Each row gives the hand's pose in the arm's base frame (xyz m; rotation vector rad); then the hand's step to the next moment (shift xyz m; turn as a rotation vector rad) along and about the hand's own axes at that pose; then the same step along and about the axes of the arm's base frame.
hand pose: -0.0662 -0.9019 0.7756 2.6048 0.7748 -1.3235
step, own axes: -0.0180 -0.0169 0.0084 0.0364 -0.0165 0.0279
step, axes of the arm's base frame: -0.0231 0.0048 0.0110 -0.0105 0.0193 -0.0435
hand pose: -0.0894 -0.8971 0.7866 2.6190 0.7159 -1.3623
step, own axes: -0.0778 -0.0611 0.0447 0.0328 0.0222 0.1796
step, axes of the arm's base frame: -0.0990 0.0127 0.0428 -0.1081 -0.0618 -0.1354
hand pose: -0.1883 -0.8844 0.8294 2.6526 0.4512 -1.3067
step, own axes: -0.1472 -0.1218 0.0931 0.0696 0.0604 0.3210
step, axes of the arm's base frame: -0.1947 0.0608 0.0598 -0.1800 -0.1277 -0.2506
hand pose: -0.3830 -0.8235 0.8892 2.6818 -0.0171 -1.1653
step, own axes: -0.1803 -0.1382 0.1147 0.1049 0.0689 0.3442
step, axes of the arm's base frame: -0.2171 0.1302 0.0260 -0.1719 -0.1439 -0.2897
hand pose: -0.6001 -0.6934 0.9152 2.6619 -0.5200 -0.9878
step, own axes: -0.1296 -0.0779 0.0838 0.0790 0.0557 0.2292
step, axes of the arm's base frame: -0.1286 0.1146 -0.0148 -0.1104 -0.1085 -0.1947
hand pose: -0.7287 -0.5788 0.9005 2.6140 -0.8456 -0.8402
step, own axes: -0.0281 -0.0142 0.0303 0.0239 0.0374 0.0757
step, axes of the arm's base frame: -0.0304 0.0260 -0.0175 -0.0464 -0.0496 -0.0555
